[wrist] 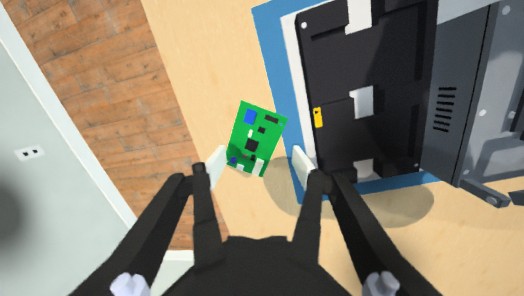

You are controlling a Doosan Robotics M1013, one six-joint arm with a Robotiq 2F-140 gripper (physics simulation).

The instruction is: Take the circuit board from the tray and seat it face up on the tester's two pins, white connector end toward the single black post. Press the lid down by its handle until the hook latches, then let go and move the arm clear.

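Frame: origin at the arm's base, x right, y down, z ahead, level; metres.
Seen in the pictures: gripper, between the fingertips: (pixel 259 154).
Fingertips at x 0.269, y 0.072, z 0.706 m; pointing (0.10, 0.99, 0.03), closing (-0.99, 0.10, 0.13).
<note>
Offsets run from my fingertips to a thing's top centre. "*": to the spot under its first point. Level surfaces: height alone.
The green circuit board @[dx +0.012, dy +0.016, dz -0.010 m] (pixel 267 136) shows its component side. It appears tilted in the wrist view, left of the black compartmented tray @[* dx -0.113, dy +0.009, dz -0.100 m] (pixel 345 65), with its right corner overlapping the blue border in view. Its white connectors are at the lower end, toward my gripper. My gripper (pixel 259 154) is open and empty, with its pale fingertips apart on either side of the board's lower end; the exact height above it cannot be told. A dark grey housing @[* dx -0.218, dy -0.014, dz -0.086 m] (pixel 462 65) with vent slots stands right of the tray. The tester's pins, black post and hook cannot be made out.
A blue mat @[dy +0.025 m] (pixel 265 35) borders the tray. A grey arm-like part @[* dx -0.238, dy -0.054, dz +0.040 m] (pixel 480 192) sticks out at the housing's lower end. The pale wooden table @[dy +0.027 m] (pixel 200 65) ends at the left, beyond which are a brown plank surface (pixel 105 60) and a pale wall with a socket (pixel 29 152).
</note>
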